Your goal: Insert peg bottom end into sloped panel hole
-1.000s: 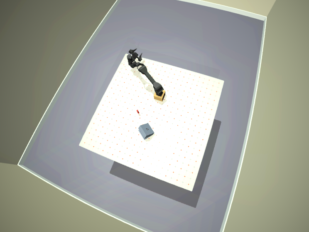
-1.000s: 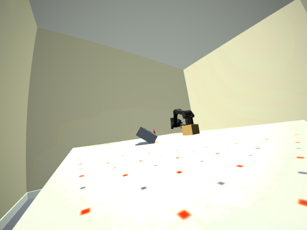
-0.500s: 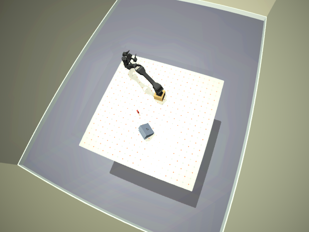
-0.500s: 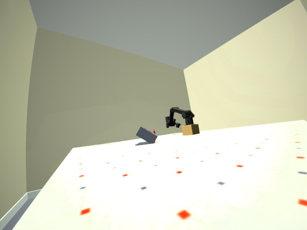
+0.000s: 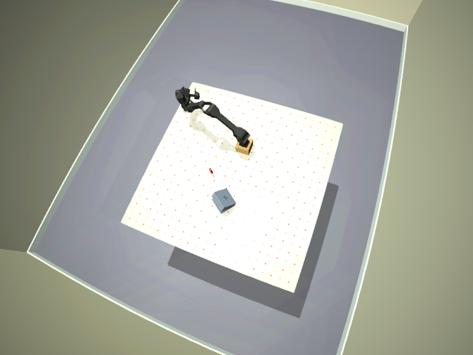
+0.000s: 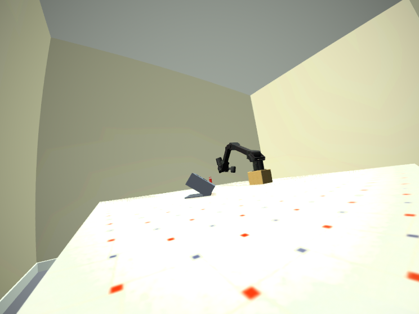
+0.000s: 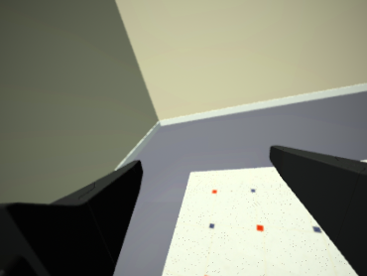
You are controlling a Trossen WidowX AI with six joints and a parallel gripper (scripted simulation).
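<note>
Right now the peg is 550 mm ahead of my gripper tip, 450 mm to the left of it and 80 mm below it. Also, from my gripper tip: sloped panel 710 mm ahead, 620 mm to the left, 90 mm below.
</note>
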